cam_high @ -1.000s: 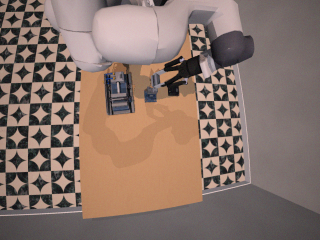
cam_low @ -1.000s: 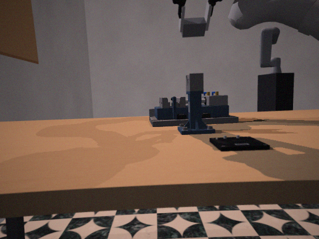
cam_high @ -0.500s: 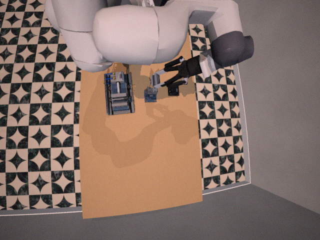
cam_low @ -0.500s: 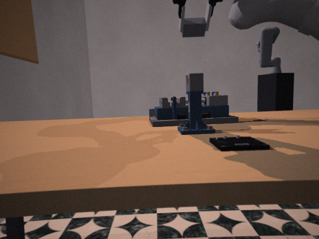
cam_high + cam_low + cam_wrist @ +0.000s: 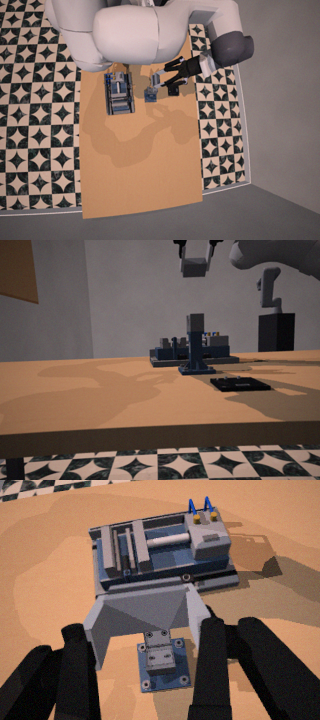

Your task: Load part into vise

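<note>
My hand is 20 mm to the left of the part, 10 mm past it and 10 mm above it. From my hand the other things lie so: fixed jaw (250 mm to the right, 230 mm below, 10 mm behind); then work stop (210 mm below, 200 mm to the right, 30 mm behind); then air cylinder rod (220 mm to the right, 220 mm below, 120 mm behind).
</note>
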